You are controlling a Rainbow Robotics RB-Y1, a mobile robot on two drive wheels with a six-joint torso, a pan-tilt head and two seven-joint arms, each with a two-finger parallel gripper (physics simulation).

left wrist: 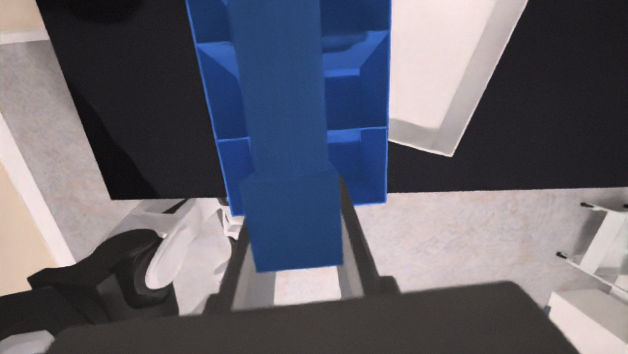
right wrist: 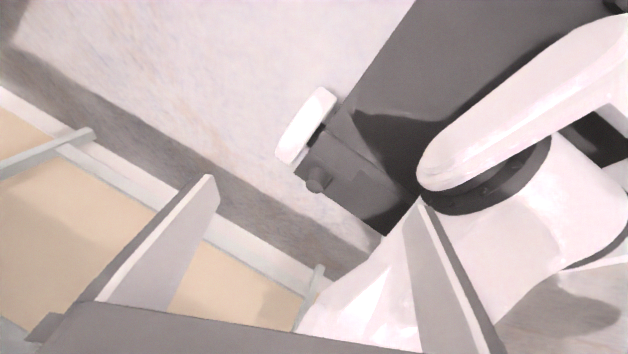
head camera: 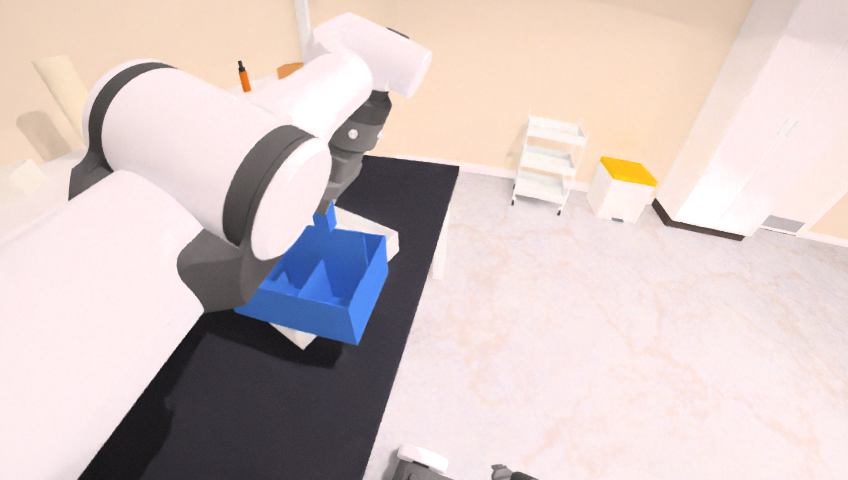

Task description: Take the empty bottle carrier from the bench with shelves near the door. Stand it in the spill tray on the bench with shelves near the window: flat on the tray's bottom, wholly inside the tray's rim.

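Frame: origin at the robot's base, x ahead, y left, z up, level; metres.
Where they show: left gripper, between the fingertips: [left wrist: 301,189] [head camera: 324,207]; right gripper, between the fingertips: [right wrist: 311,201].
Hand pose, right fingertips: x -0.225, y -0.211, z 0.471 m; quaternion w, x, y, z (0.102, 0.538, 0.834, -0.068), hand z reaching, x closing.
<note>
Each offset is from my right fingertips to the top centre of the thing. "spot": to the spot under its first point. Level surfaces: height alone.
The blue bottle carrier {dx +0.555, dy -0.187, dz +0.686 m} [head camera: 309,308] [left wrist: 285,100] hangs in the air above the black bench top {dz +0.292 m} [head camera: 255,410] [left wrist: 560,135], looking about level, its compartments empty. My left gripper [head camera: 324,208] [left wrist: 301,189] is shut on its central handle. The white spill tray {dx +0.666, dy -0.313, dz +0.368 m} [head camera: 393,245] [left wrist: 475,90] lies on the bench below; the carrier covers much of it in the head view, with a back corner and a front corner showing. In the left wrist view the tray sticks out to the right of the carrier. My right gripper [right wrist: 311,201] is open and empty, away from both.
A white trolley [head camera: 556,132], a white bin with a yellow lid [head camera: 627,171] and a tall white cabinet [head camera: 737,154] stand beyond the bench. An orange bottle {spot: dx +0.992, dy -0.523, dz +0.784 m} [head camera: 244,80] stands behind my left arm. My left arm hides the bench's left part in the head view.
</note>
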